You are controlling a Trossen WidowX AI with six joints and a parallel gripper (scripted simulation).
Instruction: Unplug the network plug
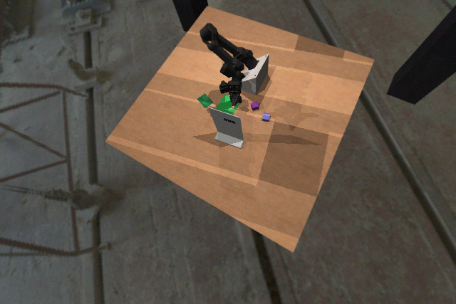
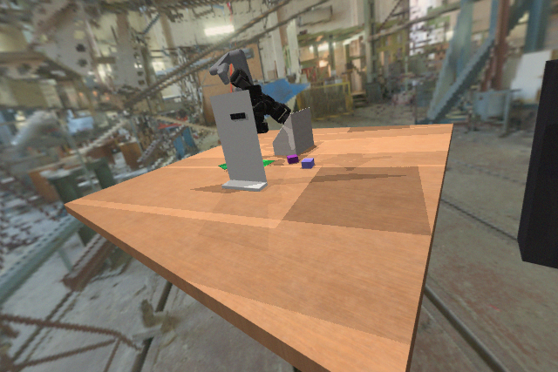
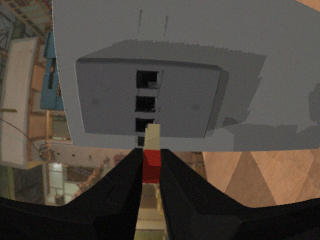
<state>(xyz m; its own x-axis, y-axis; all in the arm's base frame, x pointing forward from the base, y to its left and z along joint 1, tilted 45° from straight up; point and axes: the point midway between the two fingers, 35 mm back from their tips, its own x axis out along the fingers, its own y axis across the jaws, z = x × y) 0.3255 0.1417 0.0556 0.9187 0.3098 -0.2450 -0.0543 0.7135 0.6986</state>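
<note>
The green marked square is 10 cm behind my gripper tip, 12 cm to the right of it and 25 cm below it. Also, from my gripper tip: network plug: 1 cm ahead; then grey panel: 9 cm ahead, 2 cm to the left, 10 cm below.
</note>
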